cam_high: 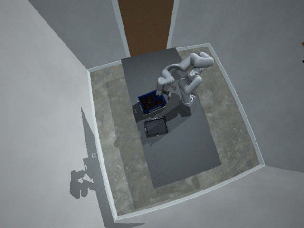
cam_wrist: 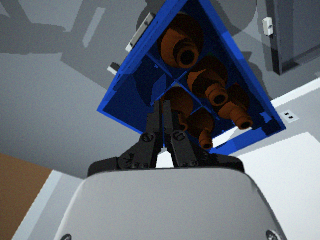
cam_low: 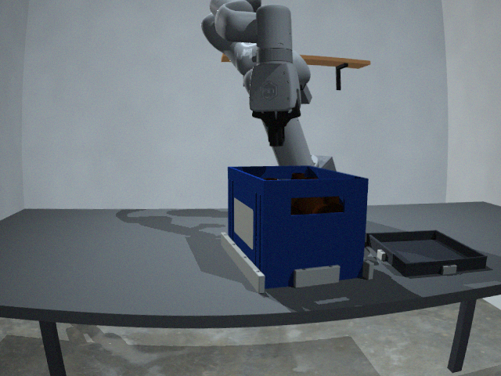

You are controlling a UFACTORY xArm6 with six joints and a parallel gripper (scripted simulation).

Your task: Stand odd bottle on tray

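My gripper is now 9 cm short of the blue crate, 2 cm to the right of it and 16 cm above it. Also, from my hand: bottle (9 cm ahead, 2 cm to the right, 15 cm below); then dark tray (10 cm ahead, 31 cm to the left, 23 cm below).
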